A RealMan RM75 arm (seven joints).
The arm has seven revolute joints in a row. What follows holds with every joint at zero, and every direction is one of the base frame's.
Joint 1 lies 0.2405 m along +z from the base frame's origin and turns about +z.
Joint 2 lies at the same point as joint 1 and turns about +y.
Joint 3 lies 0.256 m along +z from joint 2 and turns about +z.
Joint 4 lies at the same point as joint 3 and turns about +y.
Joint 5 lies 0.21 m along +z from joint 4 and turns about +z.
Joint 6 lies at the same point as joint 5 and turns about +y.
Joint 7 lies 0.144 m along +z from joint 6 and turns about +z.
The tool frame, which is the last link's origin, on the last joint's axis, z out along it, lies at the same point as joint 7; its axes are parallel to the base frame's.
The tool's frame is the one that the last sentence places.
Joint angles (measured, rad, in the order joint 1, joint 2, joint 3, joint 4, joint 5, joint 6, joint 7), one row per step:
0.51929 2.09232 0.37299 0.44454 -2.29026 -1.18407 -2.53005
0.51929 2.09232 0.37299 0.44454 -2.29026 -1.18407 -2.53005
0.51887 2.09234 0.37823 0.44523 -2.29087 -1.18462 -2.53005
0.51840 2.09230 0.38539 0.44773 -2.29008 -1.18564 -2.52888
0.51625 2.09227 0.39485 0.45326 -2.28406 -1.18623 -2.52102
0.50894 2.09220 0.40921 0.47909 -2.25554 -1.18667 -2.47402
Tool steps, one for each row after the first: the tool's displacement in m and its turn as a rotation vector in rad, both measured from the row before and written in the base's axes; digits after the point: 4 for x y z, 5 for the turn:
0.0000 0.0000 0.0000 0.00000 0.00000 0.00000
-0.0001 0.0007 0.0007 0.00371 0.00300 -0.00200
-0.0005 0.0010 0.0010 0.00479 0.00716 -0.00370
-0.0005 0.0013 0.0016 0.00387 0.01773 -0.01245
-0.0027 0.0018 0.0029 -0.01102 0.07694 -0.04491

